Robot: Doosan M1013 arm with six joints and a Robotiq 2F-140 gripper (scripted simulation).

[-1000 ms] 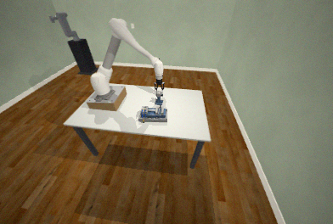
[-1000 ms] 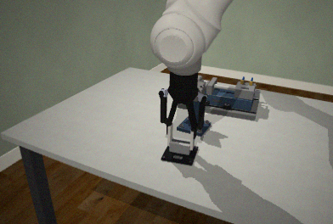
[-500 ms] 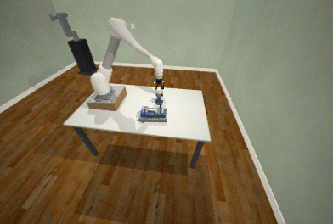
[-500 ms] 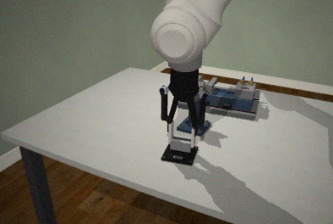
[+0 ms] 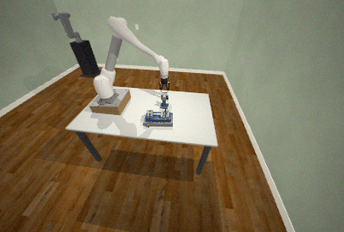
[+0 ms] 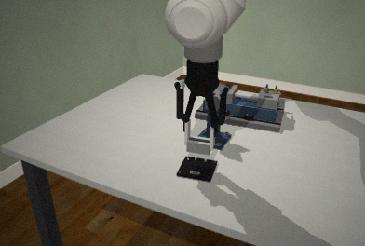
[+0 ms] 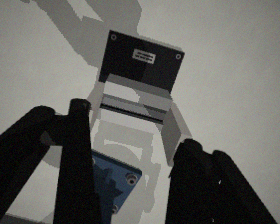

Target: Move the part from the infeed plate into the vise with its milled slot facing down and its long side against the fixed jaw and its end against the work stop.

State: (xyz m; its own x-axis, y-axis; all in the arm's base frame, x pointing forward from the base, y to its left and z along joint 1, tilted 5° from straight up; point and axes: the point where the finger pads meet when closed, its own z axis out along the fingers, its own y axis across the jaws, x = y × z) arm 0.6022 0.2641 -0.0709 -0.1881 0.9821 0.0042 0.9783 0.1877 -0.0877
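Right now the black infeed plate is 10 mm to the left of my hand and 100 mm below it. Also, from my hand: part (20 mm below); blue foot (30 mm ahead, 160 mm to the right, 100 mm below); blue v-block stand (30 mm ahead, 160 mm to the right, 40 mm below).
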